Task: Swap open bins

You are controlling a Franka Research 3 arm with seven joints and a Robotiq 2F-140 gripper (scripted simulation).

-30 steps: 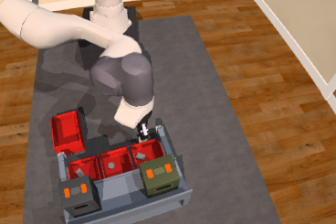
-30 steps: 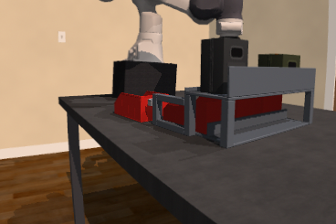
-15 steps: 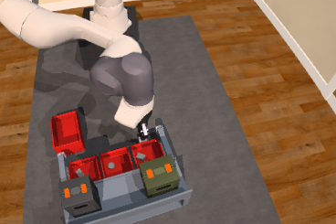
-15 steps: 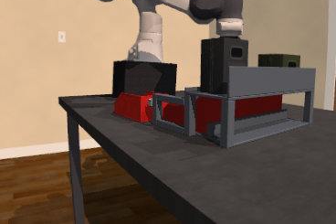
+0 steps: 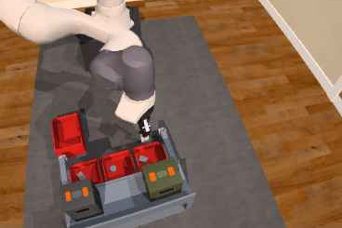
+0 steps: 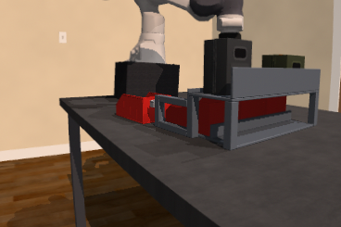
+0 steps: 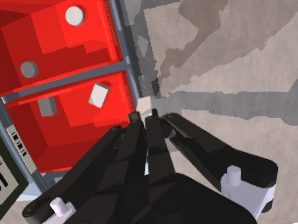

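The shelf lip lies 120 mm to the right of my hand and 60 mm below it. The rest, counted from my hand: grey box 250 mm to the right, 180 mm ahead, 90 mm above; olive box 200 mm ahead, 80 mm above, 20 mm to the right.
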